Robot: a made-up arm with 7 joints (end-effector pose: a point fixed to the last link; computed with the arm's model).
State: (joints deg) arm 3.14 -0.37 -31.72 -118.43 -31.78 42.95 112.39
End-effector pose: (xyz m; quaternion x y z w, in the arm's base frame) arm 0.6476 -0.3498 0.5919 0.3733 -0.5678 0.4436 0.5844
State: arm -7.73 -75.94 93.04 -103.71 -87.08 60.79 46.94
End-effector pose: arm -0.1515 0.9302 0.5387 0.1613 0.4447 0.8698 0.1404
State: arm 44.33 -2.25 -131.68 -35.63 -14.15 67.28 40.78
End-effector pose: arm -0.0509 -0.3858 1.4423 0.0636 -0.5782 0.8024 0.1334
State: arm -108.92 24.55 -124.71 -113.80 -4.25 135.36 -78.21
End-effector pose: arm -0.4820 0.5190 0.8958 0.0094 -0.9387 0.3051 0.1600
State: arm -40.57 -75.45 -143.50 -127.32 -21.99 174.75 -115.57
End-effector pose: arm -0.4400 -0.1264 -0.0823 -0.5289 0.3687 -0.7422 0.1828
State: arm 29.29 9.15 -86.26 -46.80 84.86 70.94 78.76
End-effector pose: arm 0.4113 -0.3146 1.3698 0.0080 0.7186 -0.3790 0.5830
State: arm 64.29 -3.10 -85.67 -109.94 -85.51 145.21 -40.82
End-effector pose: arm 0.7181 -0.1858 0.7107 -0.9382 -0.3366 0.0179 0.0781
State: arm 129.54 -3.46 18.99 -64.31 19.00 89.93 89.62
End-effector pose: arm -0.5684 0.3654 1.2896 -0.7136 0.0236 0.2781 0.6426
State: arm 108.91 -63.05 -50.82 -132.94 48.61 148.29 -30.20
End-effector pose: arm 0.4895 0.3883 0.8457 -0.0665 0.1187 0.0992 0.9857
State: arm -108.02 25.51 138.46 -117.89 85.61 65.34 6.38
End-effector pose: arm 0.6901 0.3107 0.8662 -0.2232 0.3891 0.4837 0.7516
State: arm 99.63 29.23 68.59 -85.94 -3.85 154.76 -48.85
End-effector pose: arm -0.8159 0.4344 0.8766 0.2066 -0.5745 0.5875 0.5312
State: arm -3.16 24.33 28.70 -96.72 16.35 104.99 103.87
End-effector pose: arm 0.8940 0.3782 0.5534 -0.4229 0.8066 -0.3860 0.1465
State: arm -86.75 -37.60 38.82 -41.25 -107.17 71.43 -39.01
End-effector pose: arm 0.2983 0.3056 1.4408 0.5408 -0.3982 0.4944 0.5519
